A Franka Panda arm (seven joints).
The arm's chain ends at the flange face. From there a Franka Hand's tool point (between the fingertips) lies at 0.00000 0.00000 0.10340 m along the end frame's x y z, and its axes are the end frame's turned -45 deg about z.
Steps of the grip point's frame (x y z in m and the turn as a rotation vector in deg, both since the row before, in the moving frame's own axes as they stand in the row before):
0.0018, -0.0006, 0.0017, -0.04, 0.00, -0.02
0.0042, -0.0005, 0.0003, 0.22, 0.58, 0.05
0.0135, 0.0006, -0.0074, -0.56, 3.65, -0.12
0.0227, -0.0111, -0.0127, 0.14, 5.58, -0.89
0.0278, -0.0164, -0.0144, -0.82, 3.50, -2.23
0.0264, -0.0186, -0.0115, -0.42, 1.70, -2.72
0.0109, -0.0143, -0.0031, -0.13, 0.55, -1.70
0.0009, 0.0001, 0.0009, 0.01, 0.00, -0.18
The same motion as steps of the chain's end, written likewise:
0.0008, -0.0017, 0.0017, -0.03, 0.03, -0.02
0.0022, -0.0023, 0.0003, 0.57, 0.25, 0.05
0.0046, -0.0052, -0.0072, 2.18, 2.98, -0.12
0.0013, -0.0166, -0.0122, 4.04, 3.85, -0.89
0.0026, -0.0277, -0.0142, 1.90, 3.05, -2.23
0.0029, -0.0301, -0.0115, 0.91, 1.50, -2.72
-0.0033, -0.0173, -0.0031, 0.30, 0.48, -1.70
0.0007, -0.0006, 0.0009, 0.01, -0.01, -0.18

